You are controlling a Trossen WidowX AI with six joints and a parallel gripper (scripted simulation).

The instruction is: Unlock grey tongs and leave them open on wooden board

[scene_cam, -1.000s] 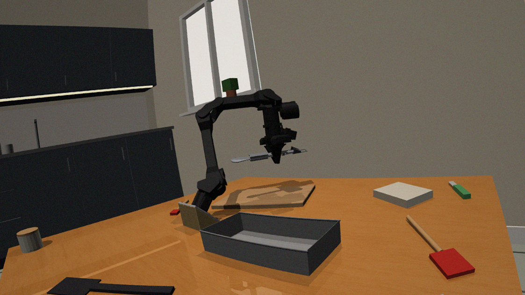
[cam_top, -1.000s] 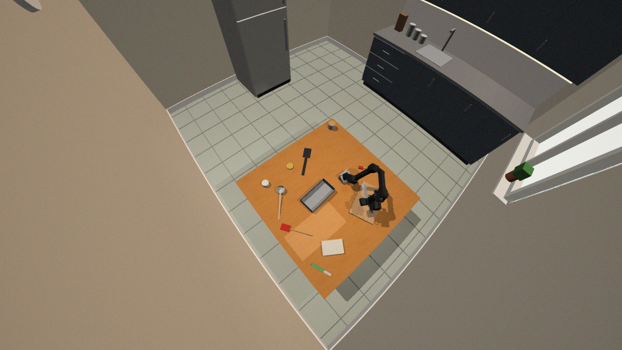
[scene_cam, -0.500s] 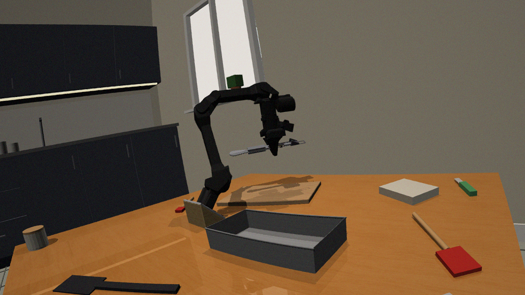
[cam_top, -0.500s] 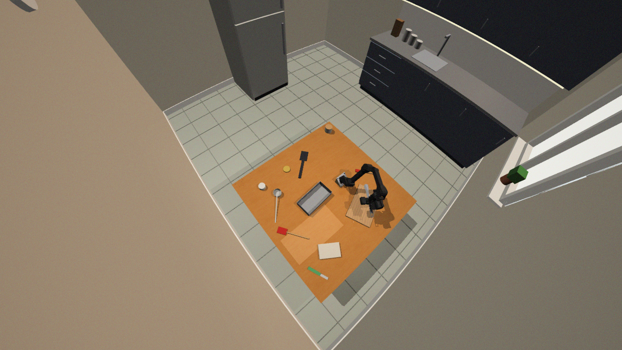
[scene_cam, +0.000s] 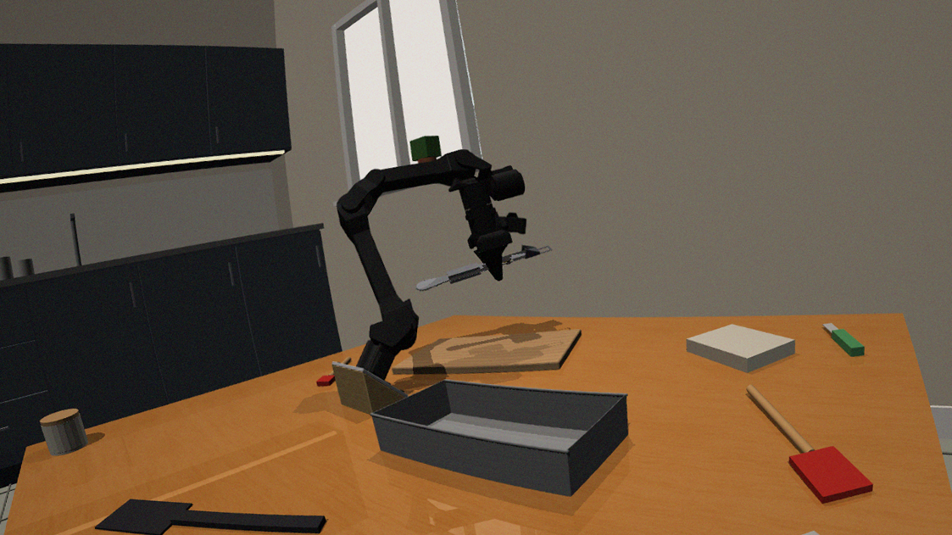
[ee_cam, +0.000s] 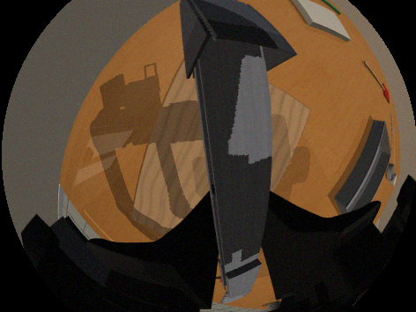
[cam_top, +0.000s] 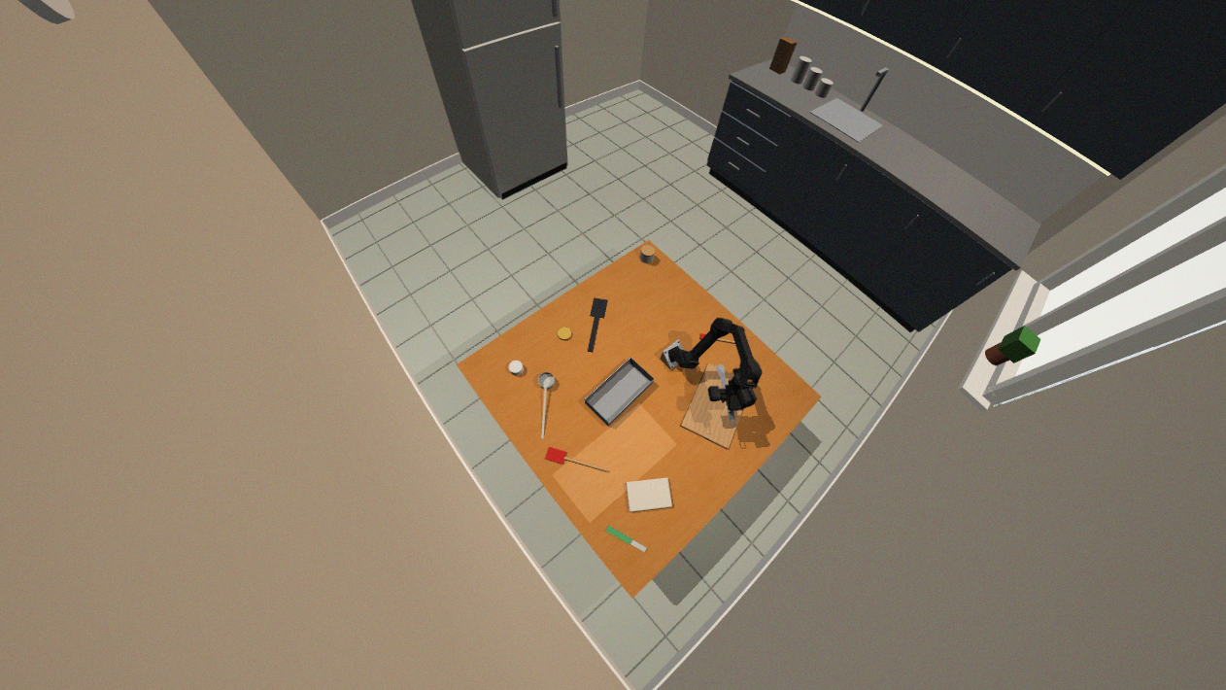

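The wooden board is 150 mm below my gripper tip, 40 mm behind it and 20 mm to the right of it. Also, from my gripper tip: red spatula 680 mm ahead, 160 mm to the right, 160 mm below; then grey roasting tin 330 mm ahead, 320 mm to the right, 130 mm below; then white block 470 mm ahead, 150 mm below, 140 mm to the left.
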